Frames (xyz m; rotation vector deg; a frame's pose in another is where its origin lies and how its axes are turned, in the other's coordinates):
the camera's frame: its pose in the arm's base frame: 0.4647 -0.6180 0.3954 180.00 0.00 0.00
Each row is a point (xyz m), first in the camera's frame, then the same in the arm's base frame.
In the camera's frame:
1: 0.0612 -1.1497 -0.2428
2: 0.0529 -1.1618 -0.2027
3: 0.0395 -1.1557 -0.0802
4: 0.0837 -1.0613 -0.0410
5: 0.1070 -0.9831 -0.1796
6: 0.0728 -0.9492 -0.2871
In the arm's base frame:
1: 0.5259 0.5317 0.6382
2: 0.5176 0.5438 0.5981
3: 0.5042 0.5377 0.4756
4: 0.5484 0.4433 0.4364
5: 0.5717 0.3651 0.5750
6: 0.5375 0.3312 0.6825

